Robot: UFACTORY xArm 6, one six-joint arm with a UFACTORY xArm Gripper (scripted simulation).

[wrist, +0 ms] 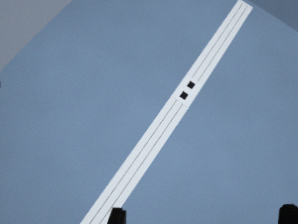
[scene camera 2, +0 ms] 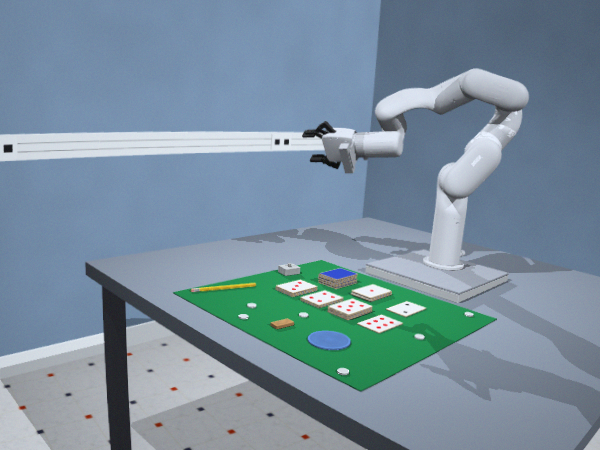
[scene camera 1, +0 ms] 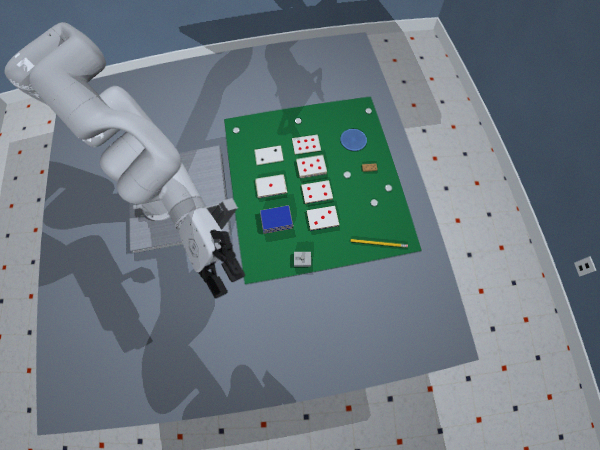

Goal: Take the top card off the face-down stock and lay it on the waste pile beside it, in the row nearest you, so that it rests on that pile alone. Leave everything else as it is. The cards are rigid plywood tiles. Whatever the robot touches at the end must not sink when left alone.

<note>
I see my gripper (scene camera 1: 229,287).
My gripper shows as well in scene camera 2 (scene camera 2: 307,146).
</note>
